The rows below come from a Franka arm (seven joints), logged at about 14 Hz.
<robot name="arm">
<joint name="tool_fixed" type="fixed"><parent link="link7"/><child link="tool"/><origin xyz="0 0 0.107"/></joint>
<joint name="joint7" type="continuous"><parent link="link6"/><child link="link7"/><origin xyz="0.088 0 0" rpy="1.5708 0 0"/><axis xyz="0 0 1"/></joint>
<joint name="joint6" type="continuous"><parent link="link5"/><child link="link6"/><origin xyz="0 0 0" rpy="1.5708 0 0"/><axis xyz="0 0 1"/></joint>
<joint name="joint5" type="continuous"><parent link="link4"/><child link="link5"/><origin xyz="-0.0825 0.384 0" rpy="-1.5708 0 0"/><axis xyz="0 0 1"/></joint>
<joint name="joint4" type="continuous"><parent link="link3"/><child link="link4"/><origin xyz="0.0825 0 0" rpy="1.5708 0 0"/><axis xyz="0 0 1"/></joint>
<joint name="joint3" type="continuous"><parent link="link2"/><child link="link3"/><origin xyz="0 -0.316 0" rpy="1.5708 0 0"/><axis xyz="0 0 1"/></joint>
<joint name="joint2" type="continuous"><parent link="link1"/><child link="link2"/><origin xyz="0 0 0" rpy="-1.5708 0 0"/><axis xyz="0 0 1"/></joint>
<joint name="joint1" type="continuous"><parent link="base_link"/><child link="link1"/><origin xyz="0 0 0.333"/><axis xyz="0 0 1"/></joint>
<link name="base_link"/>
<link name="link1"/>
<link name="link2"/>
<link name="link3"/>
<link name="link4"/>
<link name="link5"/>
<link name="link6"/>
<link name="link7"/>
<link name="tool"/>
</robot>
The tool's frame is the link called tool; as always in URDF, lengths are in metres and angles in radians. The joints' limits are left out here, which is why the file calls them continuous.
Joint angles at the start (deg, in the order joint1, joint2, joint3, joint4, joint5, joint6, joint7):
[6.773, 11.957, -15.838, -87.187, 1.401, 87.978, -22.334]
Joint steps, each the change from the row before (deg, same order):
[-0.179, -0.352, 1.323, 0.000, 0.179, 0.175, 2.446]
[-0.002, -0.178, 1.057, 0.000, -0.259, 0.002, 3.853]
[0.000, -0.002, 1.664, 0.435, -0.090, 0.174, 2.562]
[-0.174, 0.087, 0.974, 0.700, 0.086, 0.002, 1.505]
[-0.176, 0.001, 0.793, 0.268, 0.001, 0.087, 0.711]
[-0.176, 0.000, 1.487, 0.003, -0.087, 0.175, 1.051]
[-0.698, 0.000, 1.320, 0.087, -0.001, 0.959, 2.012]
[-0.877, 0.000, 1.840, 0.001, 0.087, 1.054, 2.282]
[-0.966, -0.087, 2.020, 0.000, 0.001, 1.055, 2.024]
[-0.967, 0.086, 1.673, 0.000, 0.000, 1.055, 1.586]
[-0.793, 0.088, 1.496, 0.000, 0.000, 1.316, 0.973]
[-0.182, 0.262, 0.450, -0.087, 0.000, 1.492, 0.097]
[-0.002, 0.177, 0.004, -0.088, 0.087, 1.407, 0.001]
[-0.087, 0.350, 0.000, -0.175, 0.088, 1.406, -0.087]
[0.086, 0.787, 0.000, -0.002, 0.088, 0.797, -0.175]
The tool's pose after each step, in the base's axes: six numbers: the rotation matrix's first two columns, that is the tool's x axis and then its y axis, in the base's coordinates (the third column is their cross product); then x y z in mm. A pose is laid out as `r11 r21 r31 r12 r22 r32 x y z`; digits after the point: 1 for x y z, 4 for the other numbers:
0.9626 0.2064 -0.1755 0.2027 -0.9785 -0.0389 598.4 -67.1 530.8
0.9716 0.1583 -0.1757 0.1561 -0.9874 -0.0263 598.9 -57.6 532.2
0.9756 0.1429 -0.1668 0.1415 -0.9897 -0.0202 601.5 -41.8 535.2
0.9789 0.1311 -0.1566 0.1298 -0.9914 -0.0182 603.5 -33.9 539.6
0.9800 0.1296 -0.1507 0.1284 -0.9916 -0.0178 604.5 -28.1 541.6
0.9798 0.1341 -0.1482 0.1328 -0.9910 -0.0182 605.5 -15.8 541.4
0.9853 0.1101 -0.1308 0.1091 -0.9939 -0.0150 607.8 -10.5 542.9
0.9898 0.0871 -0.1130 0.0859 -0.9962 -0.0158 610.2 -1.9 543.9
0.9931 0.0700 -0.0938 0.0687 -0.9975 -0.0176 612.1 7.3 546.0
0.9955 0.0543 -0.0774 0.0529 -0.9984 -0.0201 614.4 13.3 546.4
0.9972 0.0490 -0.0564 0.0478 -0.9986 -0.0235 617.2 19.5 547.2
0.9980 0.0513 -0.0365 0.0504 -0.9984 -0.0245 620.9 22.0 545.8
0.9986 0.0506 -0.0165 0.0502 -0.9984 -0.0256 624.1 22.2 545.3
0.9988 0.0498 -0.0011 0.0497 -0.9984 -0.0268 627.8 21.4 542.1
0.9986 0.0537 -0.0008 0.0536 -0.9982 -0.0283 632.1 22.6 534.7

